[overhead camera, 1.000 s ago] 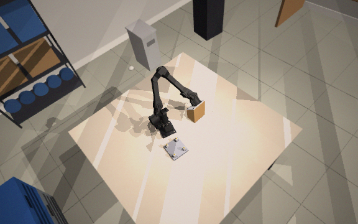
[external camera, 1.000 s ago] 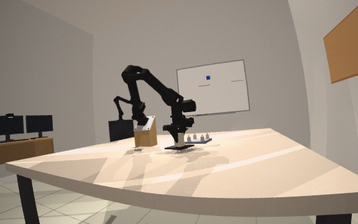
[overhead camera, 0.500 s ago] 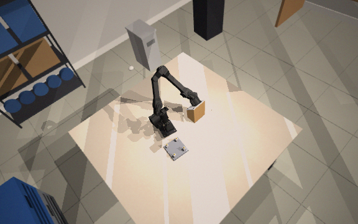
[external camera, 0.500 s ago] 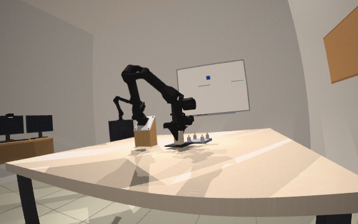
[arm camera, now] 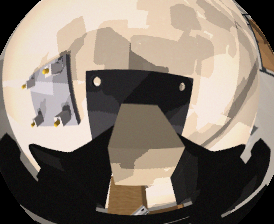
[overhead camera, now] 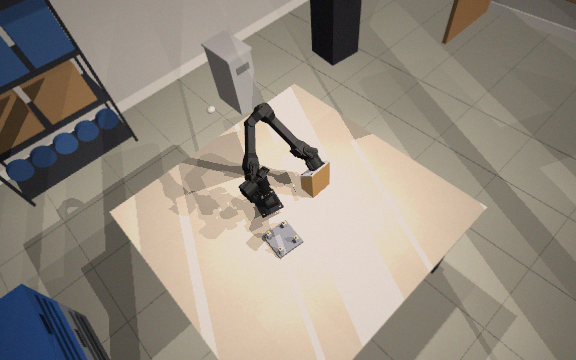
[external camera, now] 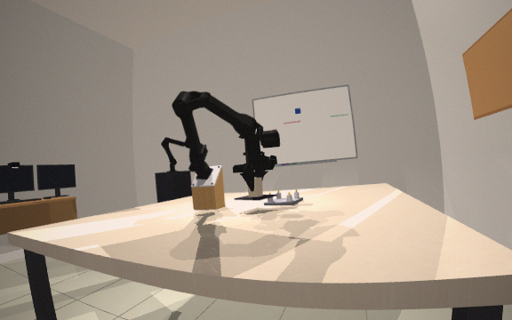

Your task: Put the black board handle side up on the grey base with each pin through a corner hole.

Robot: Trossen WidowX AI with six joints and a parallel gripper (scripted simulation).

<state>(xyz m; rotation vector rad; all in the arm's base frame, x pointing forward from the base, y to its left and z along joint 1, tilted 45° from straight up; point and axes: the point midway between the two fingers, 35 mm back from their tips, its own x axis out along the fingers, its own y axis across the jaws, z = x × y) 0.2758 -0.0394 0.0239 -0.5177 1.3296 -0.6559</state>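
Now: gripper tip 40 mm short of the grey base, 180 mm to the right of it and 70 mm above it. Also, from my gripper tip: flat black board (10 mm below).
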